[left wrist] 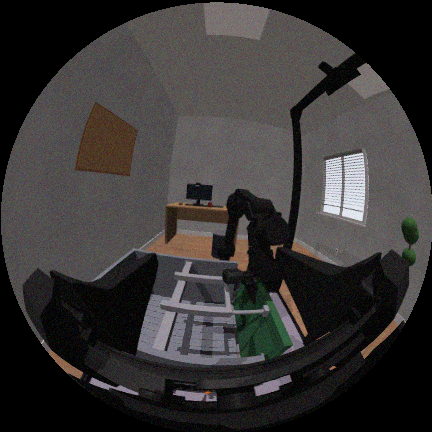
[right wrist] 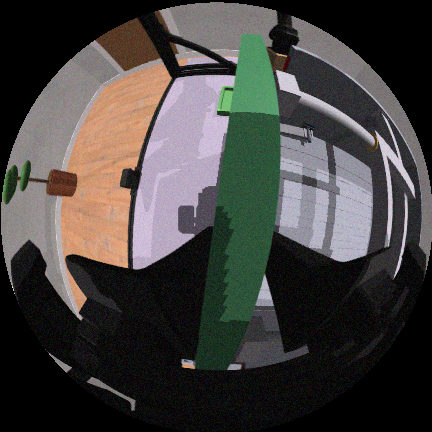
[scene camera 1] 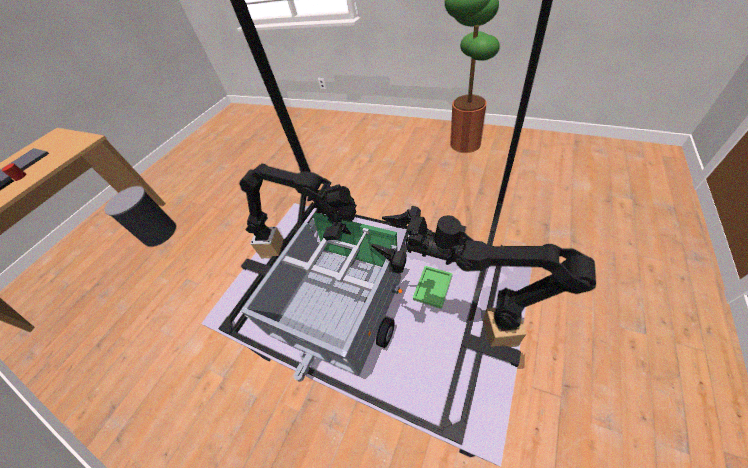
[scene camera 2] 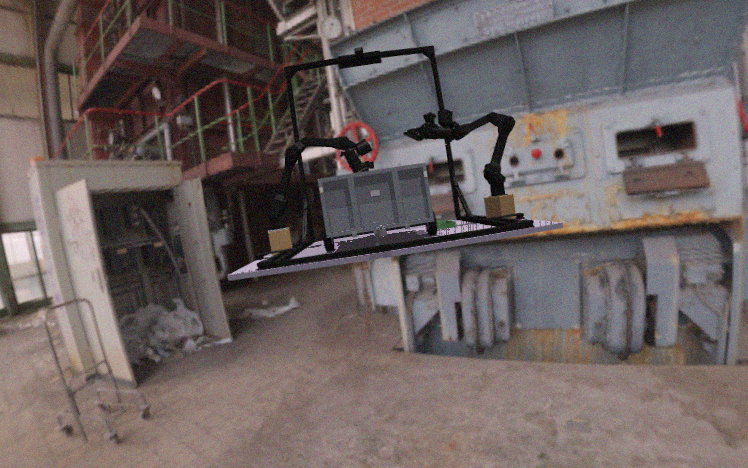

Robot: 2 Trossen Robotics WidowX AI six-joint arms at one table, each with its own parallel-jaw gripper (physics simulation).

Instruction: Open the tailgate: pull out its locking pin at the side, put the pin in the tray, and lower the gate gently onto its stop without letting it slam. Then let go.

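Pixels of known places: left gripper, fingertip midpoint: (left wrist: 217, 257) (scene camera 1: 376, 231) (scene camera 2: 405, 132); right gripper, fingertip midpoint: (scene camera 1: 351, 230); left arm's base at its link origin: (right wrist: 279, 50) (scene camera 1: 506, 320) (scene camera 2: 498, 195); right arm's base at its link origin: (scene camera 1: 263, 234) (scene camera 2: 277, 229).
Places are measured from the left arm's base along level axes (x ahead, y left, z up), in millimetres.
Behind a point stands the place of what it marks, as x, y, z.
Note:
The grey trailer (scene camera 1: 325, 310) {618, -114, -19} (scene camera 2: 361, 206) {715, -1, 44} has its green tailgate (scene camera 1: 381, 235) {376, -297, 154} (left wrist: 265, 332) {392, -301, 130} (right wrist: 254, 165) {467, -351, 171} upright at the end. The orange-headed locking pin (scene camera 1: 399, 290) {337, -151, 6} (left wrist: 208, 393) {329, -151, 5} shows low at the trailer's right side in scene camera 1. The light green tray (scene camera 1: 433, 269) {190, -287, -97} (right wrist: 225, 113) {234, -289, -106} lies right of it. My left gripper (scene camera 1: 379, 231) {372, -157, 345} (scene camera 2: 407, 134) {372, -157, 345} is wide open and empty, above the trailer's right wall near the gate. My right gripper (scene camera 1: 339, 230) {492, -363, 123} (scene camera 2: 365, 166) (right wrist: 236, 233) {492, -363, 123} is partly open, its fingers on either side of the gate's top edge; any contact is unclear.
Pale bars (scene camera 1: 353, 254) {474, -215, 171} (left wrist: 195, 309) {486, -185, 171} cross the trailer near the gate. A black wheel (scene camera 1: 385, 332) {400, -8, -15} stands at its right side. Black frame posts (scene camera 1: 518, 129) {-57, -358, 470} (left wrist: 297, 170) {704, -744, 548} rise around the lilac mat (scene camera 1: 410, 380) {335, 128, -117}. Left arm's links reach over the tray's far side.

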